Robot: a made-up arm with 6 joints.
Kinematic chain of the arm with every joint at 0, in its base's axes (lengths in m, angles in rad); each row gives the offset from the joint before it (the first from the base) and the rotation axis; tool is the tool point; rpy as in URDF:
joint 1: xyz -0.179 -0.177 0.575 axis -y
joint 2: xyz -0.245 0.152 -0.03 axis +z
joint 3: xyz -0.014 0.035 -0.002 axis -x
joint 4: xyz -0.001 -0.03 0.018 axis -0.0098 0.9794 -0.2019
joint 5: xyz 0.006 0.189 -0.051 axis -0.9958 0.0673 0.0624
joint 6: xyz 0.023 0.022 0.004 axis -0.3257 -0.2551 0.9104
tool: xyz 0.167 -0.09 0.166 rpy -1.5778 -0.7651 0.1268
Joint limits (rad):
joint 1: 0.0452..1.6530
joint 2: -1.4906..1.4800
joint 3: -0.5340..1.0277
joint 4: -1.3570..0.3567
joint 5: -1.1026..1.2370
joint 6: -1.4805..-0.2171
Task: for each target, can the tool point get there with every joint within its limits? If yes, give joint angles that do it. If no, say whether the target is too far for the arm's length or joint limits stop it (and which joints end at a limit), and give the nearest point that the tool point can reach.
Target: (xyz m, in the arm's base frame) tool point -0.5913 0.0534 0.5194
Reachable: yes | joints 0.2884 0.6066 0.6963 -0.8589 0.6868 -1.1123
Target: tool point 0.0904 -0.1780 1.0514
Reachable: no: joint limits stop it (at a limit: joint 1, joint 2, joint 5, joint 6) | nearest point -0.1562 -0.0873 0.7850 | short by 0.374 m
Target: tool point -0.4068 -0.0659 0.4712
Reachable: yes | joints 0.3720 0.1758 0.6228 -0.0856 -0.2332 -1.3233
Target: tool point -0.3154 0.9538 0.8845
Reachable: no: too far | nearest point -0.3820 0.3404 0.6552 | short by 0.658 m
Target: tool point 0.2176 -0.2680 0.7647
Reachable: no: joint limits stop it (at a limit: joint 1, joint 3, joint 5, joint 6) | nearest point 0.0423 -0.1823 0.6081 | short by 0.250 m
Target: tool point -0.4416 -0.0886 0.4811
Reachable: yes | joints 0.2570 -1.1783 0.7846 -0.1855 -0.4936 -1.0771
